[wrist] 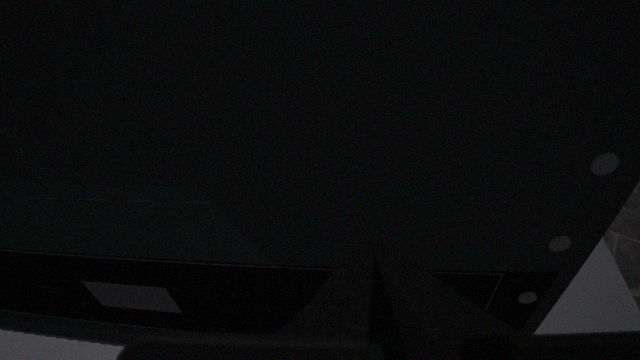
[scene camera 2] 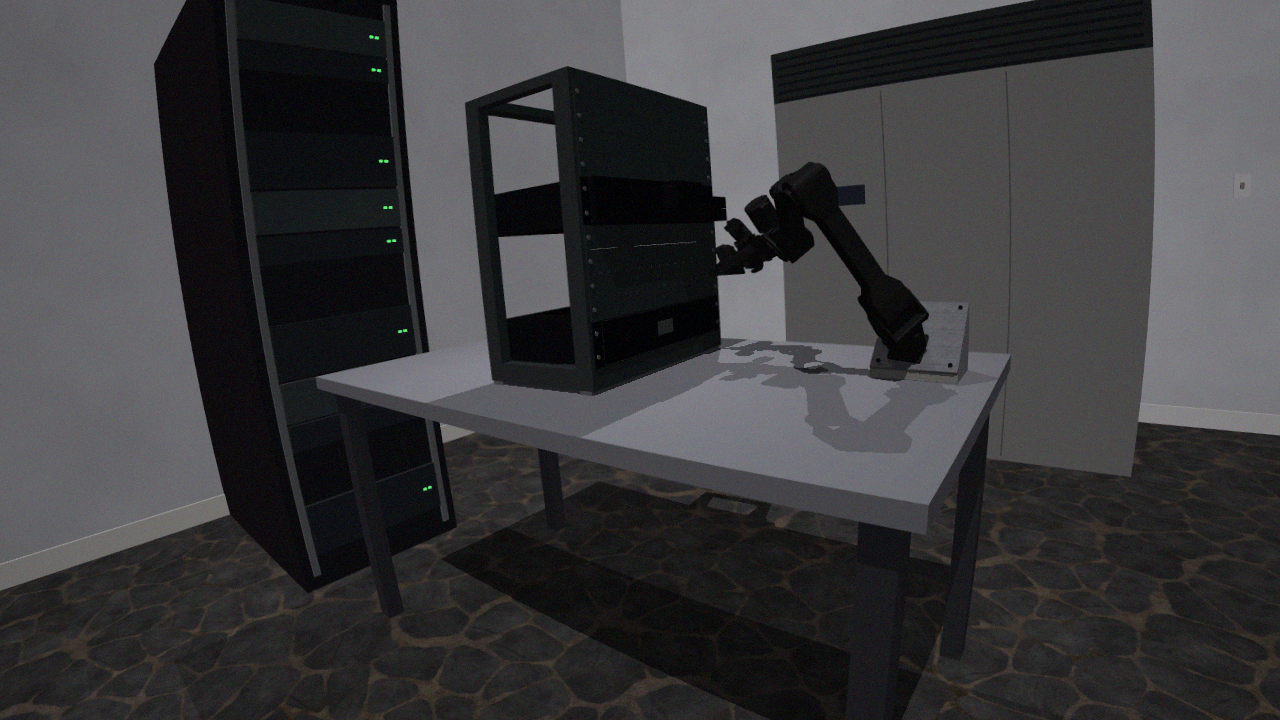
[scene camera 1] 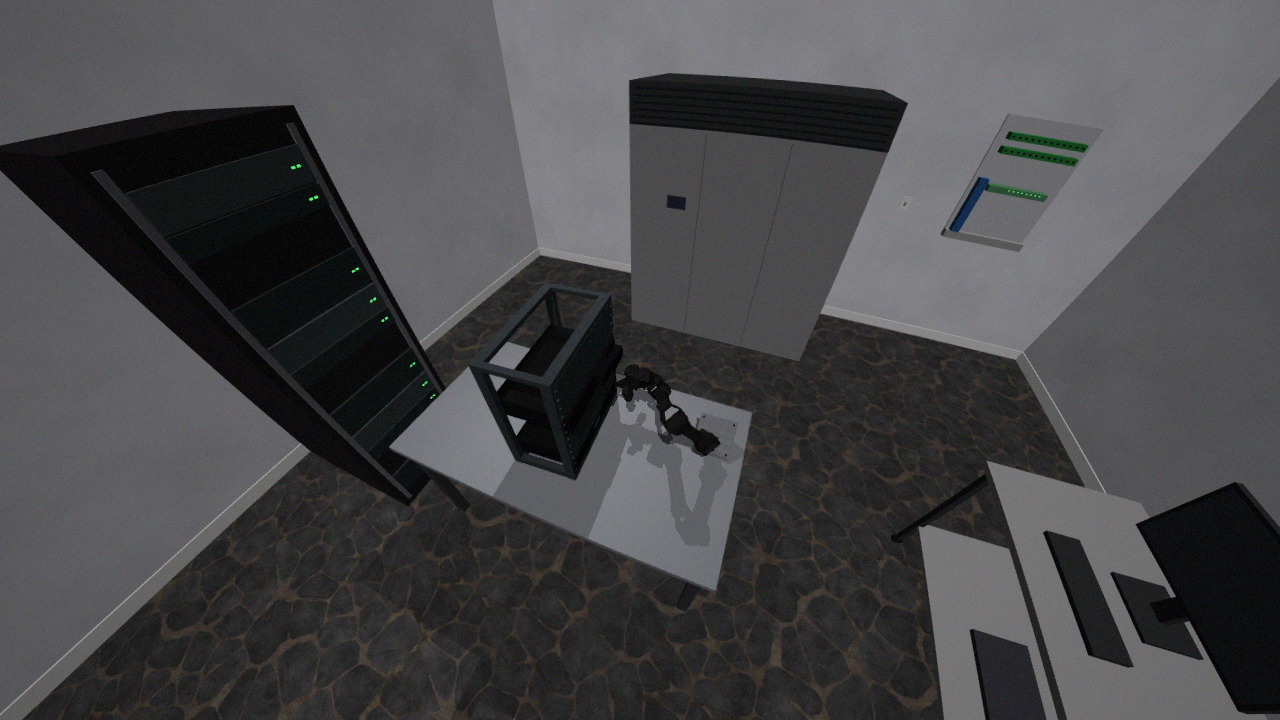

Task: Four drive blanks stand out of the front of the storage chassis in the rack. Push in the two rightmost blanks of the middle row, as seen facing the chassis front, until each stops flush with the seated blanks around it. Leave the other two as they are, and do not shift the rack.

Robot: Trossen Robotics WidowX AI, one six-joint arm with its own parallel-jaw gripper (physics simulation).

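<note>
The rack stands upright on the table. A black unit spans its front at mid-height. A small dark block stands out past the rack's far front edge; I cannot tell which blank it is. My gripper is shut and empty, at the far end of the rack's front, lower than that block. In the wrist view a very dark front surface fills most of the picture behind the fingertips. Individual blanks, rows and any contact are too dark to tell.
A lower black unit with a grey label sits low in the rack. The arm's base plate is on the table. A tall server cabinet stands behind the rack.
</note>
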